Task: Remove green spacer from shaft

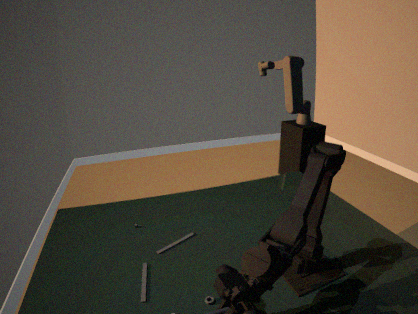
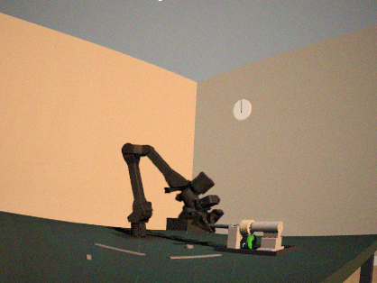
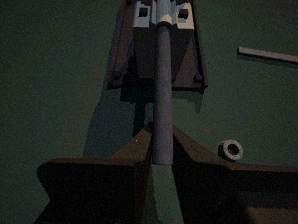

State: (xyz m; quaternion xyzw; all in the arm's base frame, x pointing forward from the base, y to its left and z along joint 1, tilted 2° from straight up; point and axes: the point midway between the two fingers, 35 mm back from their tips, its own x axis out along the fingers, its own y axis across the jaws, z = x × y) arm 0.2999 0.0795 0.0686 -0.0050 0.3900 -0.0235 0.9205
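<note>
Now: gripper tip 6 cm short of the shaft and 3 cm below it. From my gripper tip the other things lie so: tan spacer 15 cm ahead, 1 cm to the right, 2 cm above; then green spacer 16 cm ahead, 1 cm to the right, 2 cm below.
</note>
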